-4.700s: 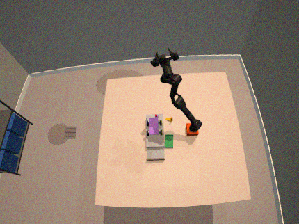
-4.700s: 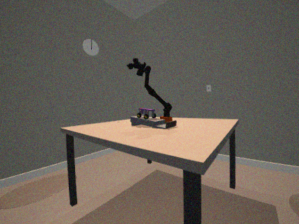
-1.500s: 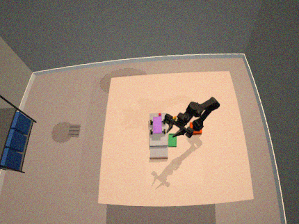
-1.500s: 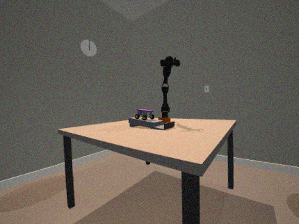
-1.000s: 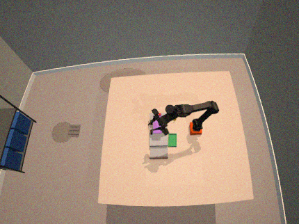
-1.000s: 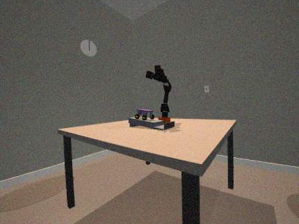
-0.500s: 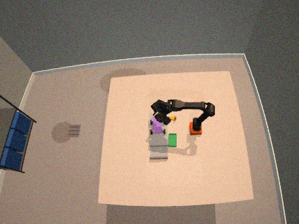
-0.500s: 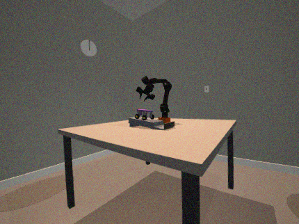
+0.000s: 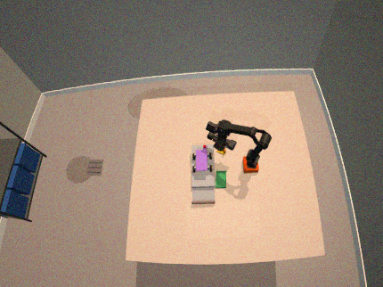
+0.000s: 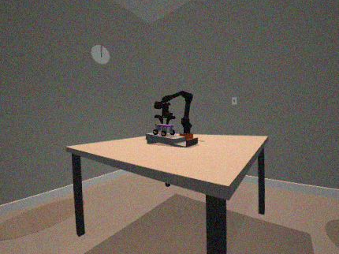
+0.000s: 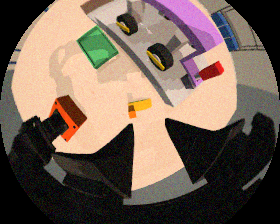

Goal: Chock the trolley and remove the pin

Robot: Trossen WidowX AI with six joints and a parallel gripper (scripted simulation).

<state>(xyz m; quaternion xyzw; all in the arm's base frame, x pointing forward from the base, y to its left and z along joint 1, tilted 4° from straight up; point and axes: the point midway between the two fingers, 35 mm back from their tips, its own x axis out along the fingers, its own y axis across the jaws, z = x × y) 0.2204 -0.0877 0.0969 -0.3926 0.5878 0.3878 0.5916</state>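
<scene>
My gripper tip is 110 mm above the yellow chock and 10 mm to the left of it. Round my gripper tip: grey ramp 120 mm to the left, 110 mm ahead, 90 mm below; red-headed stop pin 110 mm ahead, 20 mm to the left, 10 mm below; purple-topped trolley 120 mm ahead, 110 mm to the left, 30 mm below.
</scene>
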